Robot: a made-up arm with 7 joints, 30 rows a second.
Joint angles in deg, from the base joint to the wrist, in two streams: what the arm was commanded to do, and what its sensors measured. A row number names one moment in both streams.
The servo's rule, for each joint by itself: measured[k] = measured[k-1] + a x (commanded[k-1-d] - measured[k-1]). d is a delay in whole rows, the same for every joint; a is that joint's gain. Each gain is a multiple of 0.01, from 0.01 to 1. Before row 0 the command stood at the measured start. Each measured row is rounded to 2 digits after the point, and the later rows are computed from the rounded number. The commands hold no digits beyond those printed.
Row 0, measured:
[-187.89, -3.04, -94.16, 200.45, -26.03, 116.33, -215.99]
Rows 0 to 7, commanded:
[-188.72, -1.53, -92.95, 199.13, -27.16, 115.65, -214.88]
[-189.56, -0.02, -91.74, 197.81, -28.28, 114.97, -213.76]
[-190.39, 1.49, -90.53, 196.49, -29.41, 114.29, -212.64]
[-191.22, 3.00, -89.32, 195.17, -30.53, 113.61, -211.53]
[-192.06, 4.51, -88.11, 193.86, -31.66, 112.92, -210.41]
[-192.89, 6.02, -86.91, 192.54, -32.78, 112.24, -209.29]
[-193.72, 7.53, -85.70, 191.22, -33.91, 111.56, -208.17]
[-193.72, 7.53, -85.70, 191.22, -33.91, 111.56, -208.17]
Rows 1 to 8, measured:
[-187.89, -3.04, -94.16, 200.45, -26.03, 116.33, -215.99]
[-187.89, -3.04, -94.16, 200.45, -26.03, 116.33, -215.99]
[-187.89, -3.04, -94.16, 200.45, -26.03, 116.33, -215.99]
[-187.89, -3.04, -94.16, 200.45, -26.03, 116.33, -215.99]
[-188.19, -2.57, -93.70, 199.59, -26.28, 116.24, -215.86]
[-188.68, -1.78, -92.96, 198.43, -26.72, 116.07, -215.61]
[-189.30, -0.77, -92.04, 197.17, -27.31, 115.84, -215.25]
[-189.99, 0.40, -91.01, 195.87, -28.02, 115.55, -214.80]
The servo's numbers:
d 4
a 0.36 0.31 0.38 0.65 0.22 0.13 0.12

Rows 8 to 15, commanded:
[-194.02, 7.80, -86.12, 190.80, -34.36, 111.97, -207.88]
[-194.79, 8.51, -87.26, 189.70, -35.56, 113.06, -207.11]
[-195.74, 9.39, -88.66, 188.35, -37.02, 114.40, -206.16]
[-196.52, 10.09, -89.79, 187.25, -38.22, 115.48, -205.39]
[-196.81, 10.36, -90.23, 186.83, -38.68, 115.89, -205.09]
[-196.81, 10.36, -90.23, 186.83, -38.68, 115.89, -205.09]
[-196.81, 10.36, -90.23, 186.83, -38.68, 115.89, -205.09]
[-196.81, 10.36, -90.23, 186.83, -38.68, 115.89, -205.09]
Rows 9 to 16, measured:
[-190.74, 1.67, -89.91, 194.56, -28.82, 115.21, -214.27]
[-191.51, 3.02, -88.77, 193.25, -29.69, 114.82, -213.67]
[-192.31, 4.42, -87.60, 191.93, -30.62, 114.40, -213.01]
[-192.82, 5.38, -86.88, 191.47, -31.34, 114.03, -212.43]
[-193.25, 6.13, -86.59, 191.03, -32.00, 113.76, -211.88]
[-193.80, 6.87, -86.84, 190.17, -32.78, 113.67, -211.31]
[-194.50, 7.65, -87.53, 188.99, -33.71, 113.76, -210.69]
[-195.23, 8.41, -88.39, 187.86, -34.70, 113.98, -210.05]

